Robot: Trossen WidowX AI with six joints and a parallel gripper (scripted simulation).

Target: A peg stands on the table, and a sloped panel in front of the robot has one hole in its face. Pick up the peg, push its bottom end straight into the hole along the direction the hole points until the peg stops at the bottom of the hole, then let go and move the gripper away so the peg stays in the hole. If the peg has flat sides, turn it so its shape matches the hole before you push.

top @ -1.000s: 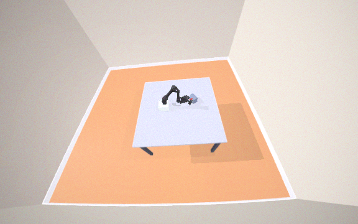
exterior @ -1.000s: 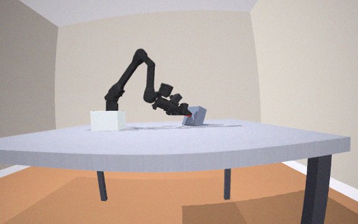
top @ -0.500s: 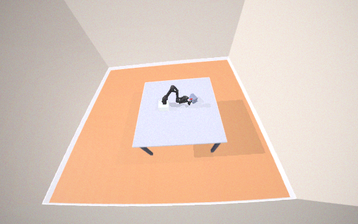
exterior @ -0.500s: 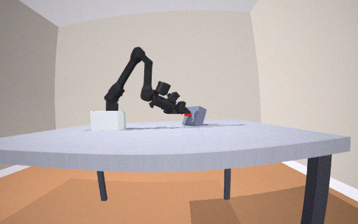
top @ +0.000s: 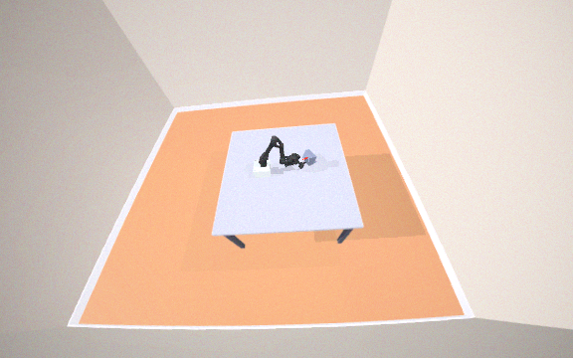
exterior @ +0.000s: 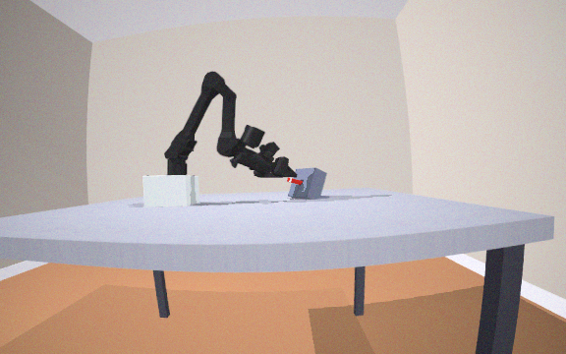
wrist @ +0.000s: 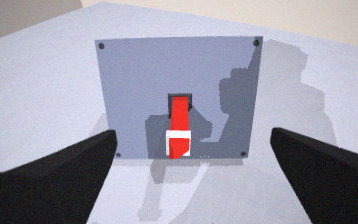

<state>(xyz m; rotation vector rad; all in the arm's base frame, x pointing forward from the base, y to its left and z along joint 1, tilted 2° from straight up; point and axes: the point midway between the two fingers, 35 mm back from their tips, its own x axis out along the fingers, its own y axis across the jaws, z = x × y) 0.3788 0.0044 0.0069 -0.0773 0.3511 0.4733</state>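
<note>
Right now the red peg is 10 mm ahead of my gripper tip, 20 mm to the left of it and 20 mm below it. Also, from my gripper tip: grey sloped panel (70 mm ahead, 40 mm to the left, 30 mm below).
</note>
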